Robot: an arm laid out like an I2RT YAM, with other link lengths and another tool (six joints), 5 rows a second.
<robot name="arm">
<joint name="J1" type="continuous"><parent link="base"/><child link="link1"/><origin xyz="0.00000 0.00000 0.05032"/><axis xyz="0 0 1"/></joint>
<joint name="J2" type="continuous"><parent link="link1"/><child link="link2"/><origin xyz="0.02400 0.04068 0.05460"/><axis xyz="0 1 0"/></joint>
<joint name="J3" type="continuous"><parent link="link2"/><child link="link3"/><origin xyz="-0.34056 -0.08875 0.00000"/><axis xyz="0 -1 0"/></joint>
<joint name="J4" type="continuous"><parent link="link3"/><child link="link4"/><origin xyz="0.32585 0.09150 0.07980"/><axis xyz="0 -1 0"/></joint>
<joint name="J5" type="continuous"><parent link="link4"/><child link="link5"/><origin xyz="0.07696 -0.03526 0.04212"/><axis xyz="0 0 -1"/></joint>
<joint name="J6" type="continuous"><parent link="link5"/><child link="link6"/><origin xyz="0.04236 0.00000 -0.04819"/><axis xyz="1 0 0"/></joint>
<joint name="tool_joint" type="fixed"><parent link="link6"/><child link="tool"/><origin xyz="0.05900 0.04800 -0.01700" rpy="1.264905 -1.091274 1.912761"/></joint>
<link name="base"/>
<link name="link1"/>
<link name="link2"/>
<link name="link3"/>
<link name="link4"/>
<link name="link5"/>
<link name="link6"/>
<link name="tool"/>
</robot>
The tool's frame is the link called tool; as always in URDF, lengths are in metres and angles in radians. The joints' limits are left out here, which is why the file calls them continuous.
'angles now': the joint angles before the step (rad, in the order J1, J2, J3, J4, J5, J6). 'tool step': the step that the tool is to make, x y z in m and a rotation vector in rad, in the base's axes. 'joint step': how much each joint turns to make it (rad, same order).
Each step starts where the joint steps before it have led.
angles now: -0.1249 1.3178 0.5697 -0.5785 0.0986 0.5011
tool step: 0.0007 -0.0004 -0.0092 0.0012 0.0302 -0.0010
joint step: -0.0001 0.0371 0.0001 0.0068 0.0027 0.0003
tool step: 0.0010 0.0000 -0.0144 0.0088 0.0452 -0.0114
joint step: 0.0005 0.0584 -0.0002 0.0114 -0.0008 0.0124
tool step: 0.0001 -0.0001 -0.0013 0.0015 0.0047 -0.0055
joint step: -0.0001 0.0054 0.0001 -0.0001 0.0000 0.0055
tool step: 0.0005 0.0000 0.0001 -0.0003 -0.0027 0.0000
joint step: 0.0002 0.0000 0.0000 0.0027 0.0000 0.0002
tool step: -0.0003 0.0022 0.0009 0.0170 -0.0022 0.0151
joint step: 0.0000 -0.0006 0.0002 0.0004 -0.0194 -0.0122
